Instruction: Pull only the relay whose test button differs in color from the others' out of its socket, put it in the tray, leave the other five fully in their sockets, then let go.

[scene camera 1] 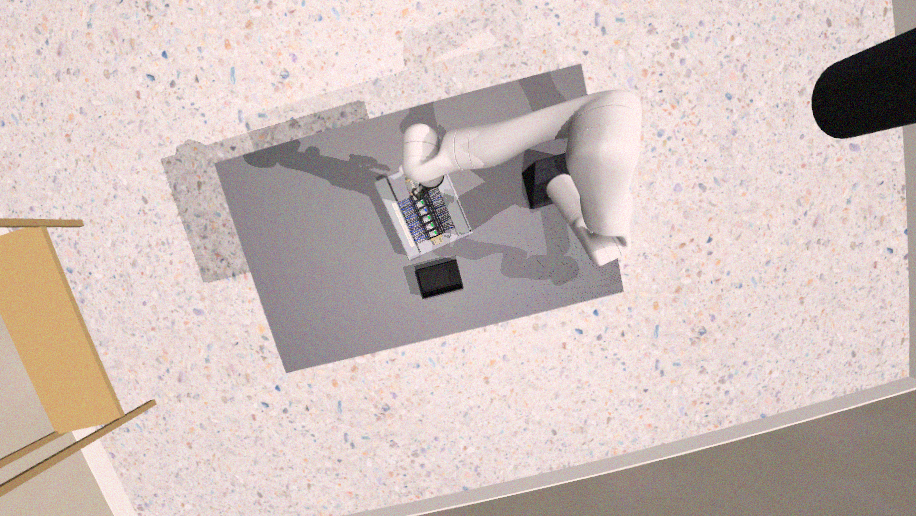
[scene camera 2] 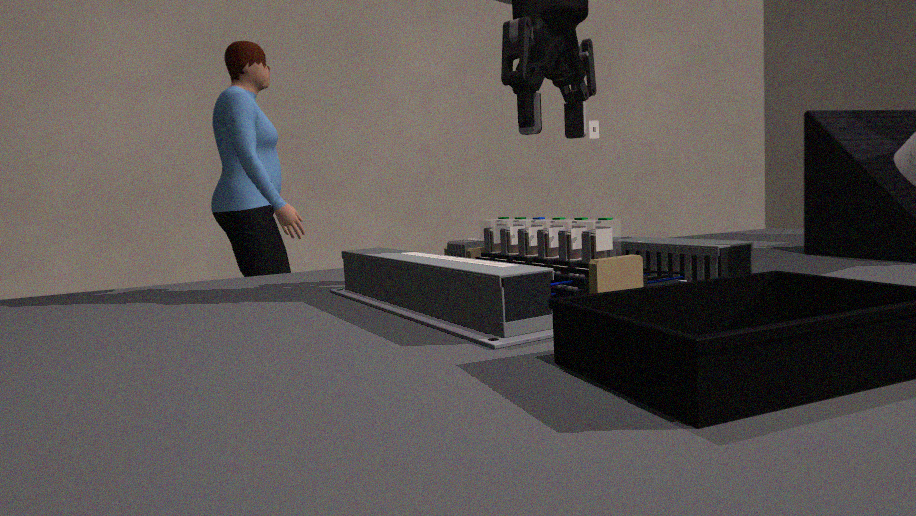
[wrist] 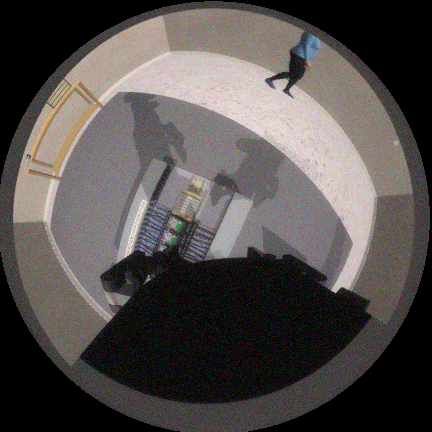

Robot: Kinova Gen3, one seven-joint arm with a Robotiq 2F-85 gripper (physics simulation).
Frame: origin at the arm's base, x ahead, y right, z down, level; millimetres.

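Seen in the pictures: gripper, between the fingertips: (scene camera 2: 554, 136) (wrist: 212, 253); arm's base, origin of its link: (scene camera 1: 559, 185).
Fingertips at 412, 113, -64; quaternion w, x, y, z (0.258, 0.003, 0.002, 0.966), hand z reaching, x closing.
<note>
Offsets run from my fingertips to a thing's top centre, as dx, dy, dz. "spot": to the spot under its first point.
The blue-button relay (scene camera 1: 424, 210) (scene camera 2: 539, 238) stands in its socket, third from the left in the row in scene camera 2. The other visible buttons are green; two green-button relays show in the wrist view (wrist: 172, 240), where the gripper hides the blue one. All six relays look upright and level in scene camera 2. My gripper (scene camera 1: 417, 191) (scene camera 2: 552, 131) is open and empty, fingers pointing down, well above the row, over its far end in scene camera 1. The black tray {spot: +90, -383, +113} (scene camera 1: 442, 293) (scene camera 2: 801, 365) stands beside the panel and shows no relay inside.
Grey wiring ducts (scene camera 2: 442, 294) (wrist: 232, 225) run along both sides of the relay row, with blue wires between. A beige end block {+53, -173, +107} (scene camera 2: 615, 273) stands at the row's tray end. A black block (scene camera 1: 543, 182) (scene camera 2: 852, 192) stands near the arm. A person (scene camera 2: 246, 147) (wrist: 300, 55) is in the background.
</note>
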